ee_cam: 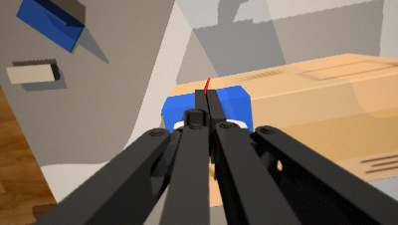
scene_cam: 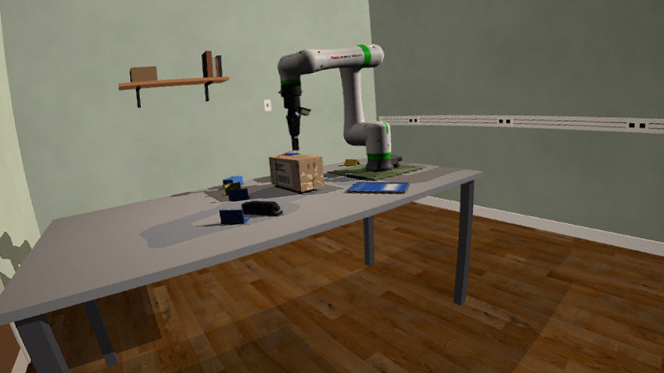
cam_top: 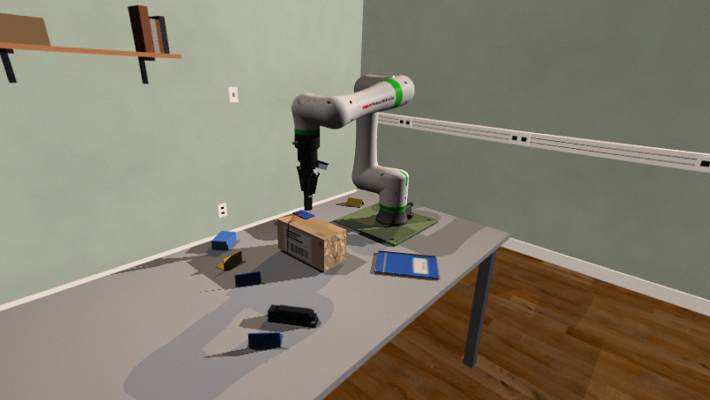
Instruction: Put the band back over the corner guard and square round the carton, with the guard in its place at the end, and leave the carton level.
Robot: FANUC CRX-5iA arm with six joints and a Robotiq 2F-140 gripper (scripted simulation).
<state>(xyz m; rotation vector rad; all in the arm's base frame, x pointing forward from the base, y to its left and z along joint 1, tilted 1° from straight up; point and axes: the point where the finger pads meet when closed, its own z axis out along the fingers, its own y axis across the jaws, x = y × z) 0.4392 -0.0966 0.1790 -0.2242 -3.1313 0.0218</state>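
Now: the brown carton 11 cm below my hand, 9 cm to the left of it and 6 cm ahead of it.
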